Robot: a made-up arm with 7 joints. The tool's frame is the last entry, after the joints. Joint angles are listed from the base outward.
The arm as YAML. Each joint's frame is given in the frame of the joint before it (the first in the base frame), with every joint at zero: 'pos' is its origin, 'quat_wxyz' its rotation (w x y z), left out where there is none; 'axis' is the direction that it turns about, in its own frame. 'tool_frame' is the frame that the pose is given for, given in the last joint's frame.
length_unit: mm
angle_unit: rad
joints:
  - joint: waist
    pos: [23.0, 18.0, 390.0]
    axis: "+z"
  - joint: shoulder
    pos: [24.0, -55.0, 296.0]
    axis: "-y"
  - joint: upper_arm
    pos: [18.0, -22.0, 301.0]
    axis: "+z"
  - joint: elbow
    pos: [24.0, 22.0, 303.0]
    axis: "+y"
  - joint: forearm
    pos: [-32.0, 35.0, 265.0]
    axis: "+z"
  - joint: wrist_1
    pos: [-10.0, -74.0, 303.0]
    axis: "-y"
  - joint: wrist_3
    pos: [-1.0, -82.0, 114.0]
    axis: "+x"
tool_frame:
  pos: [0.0, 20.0, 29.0]
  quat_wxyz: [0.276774, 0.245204, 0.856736, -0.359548]
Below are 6 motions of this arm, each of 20 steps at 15 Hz.
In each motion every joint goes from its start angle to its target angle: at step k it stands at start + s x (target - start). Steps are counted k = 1, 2, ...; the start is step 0. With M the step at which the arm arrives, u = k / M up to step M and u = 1 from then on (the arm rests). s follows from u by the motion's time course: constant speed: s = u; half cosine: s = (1 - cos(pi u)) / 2; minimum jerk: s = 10 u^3 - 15 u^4 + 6 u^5.
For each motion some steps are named. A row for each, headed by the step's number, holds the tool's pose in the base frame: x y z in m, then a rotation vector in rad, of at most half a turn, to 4 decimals.
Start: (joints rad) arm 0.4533 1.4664 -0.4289 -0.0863 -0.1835 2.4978 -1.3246
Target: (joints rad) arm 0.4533 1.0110 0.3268 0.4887 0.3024 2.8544 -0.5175
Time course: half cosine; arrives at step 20
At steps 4, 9, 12, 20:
4: -0.8915 -0.5281 0.7443 2.5842 -1.3426 0.6947
9: -0.8176 -0.5498 1.0174 2.0162 -0.9778 0.9404
12: -0.7345 -0.5090 1.2019 1.6473 -0.6957 1.1187
20: -0.5810 -0.3703 1.4192 1.1591 -0.2590 1.3912

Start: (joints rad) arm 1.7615 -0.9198 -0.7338 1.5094 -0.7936 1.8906 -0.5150
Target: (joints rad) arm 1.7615 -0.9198 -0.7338 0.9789 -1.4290 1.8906 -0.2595
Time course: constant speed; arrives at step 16
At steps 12, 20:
12: 0.0512 1.1276 0.9632 -0.6835 -0.0789 -0.9840
20: -0.0031 1.1330 0.9991 -0.5753 -0.1824 -0.9407

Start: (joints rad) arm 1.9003 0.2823 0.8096 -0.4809 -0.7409 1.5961 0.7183
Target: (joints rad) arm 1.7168 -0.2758 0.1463 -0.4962 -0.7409 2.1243 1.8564
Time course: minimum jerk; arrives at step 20
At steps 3, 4, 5, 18, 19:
3: 0.5589 -0.3965 1.5432 -0.0956 0.9944 2.6236
4: 0.5464 -0.3915 1.5495 -0.1014 0.9731 2.6239
5: 0.5282 -0.3835 1.5586 -0.1122 0.9413 2.6230
18: 0.1854 -0.0791 1.6895 -0.8889 0.4252 2.2894
19: 0.1829 -0.0754 1.6899 -0.8994 0.4233 2.2842

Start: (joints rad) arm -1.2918 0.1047 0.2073 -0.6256 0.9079 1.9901 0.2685
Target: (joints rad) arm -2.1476 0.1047 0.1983 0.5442 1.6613 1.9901 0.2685
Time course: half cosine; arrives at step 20
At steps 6, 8, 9, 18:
6: -0.2370 0.1753 1.7534 0.3272 0.3837 -0.0360
8: -0.1908 0.1118 1.7886 0.4800 0.4628 -0.0471
9: -0.1727 0.0716 1.7997 0.5681 0.4921 -0.0464
18: -0.2137 -0.2175 1.7079 1.1972 0.3756 0.0956

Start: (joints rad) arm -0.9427 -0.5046 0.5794 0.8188 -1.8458 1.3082 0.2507
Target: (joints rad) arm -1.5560 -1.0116 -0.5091 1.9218 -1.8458 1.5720 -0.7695
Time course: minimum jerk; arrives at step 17
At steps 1, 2, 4, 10, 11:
1: 0.7266 -0.3856 1.5596 0.9062 1.0011 -2.6015
2: 0.7314 -0.3998 1.5455 0.8823 1.0019 -2.6347
4: 0.7504 -0.4922 1.4516 0.7123 1.0151 -2.8372
10: 0.3052 -0.9418 0.6942 0.7970 -1.0790 1.9803
11: 0.1691 -0.9298 0.5924 0.9697 -1.1768 1.7756

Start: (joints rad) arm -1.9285 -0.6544 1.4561 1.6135 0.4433 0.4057 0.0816
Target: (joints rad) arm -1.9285 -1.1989 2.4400 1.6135 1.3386 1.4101 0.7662
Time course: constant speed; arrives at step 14
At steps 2, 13, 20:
2: 0.4468 -0.6827 1.0620 -0.2702 -2.6260 -0.7785
13: 0.3262 -0.4718 1.1902 0.3388 -1.5399 -2.4361
20: 0.2931 -0.4550 1.2016 0.4181 -1.3629 -2.4869

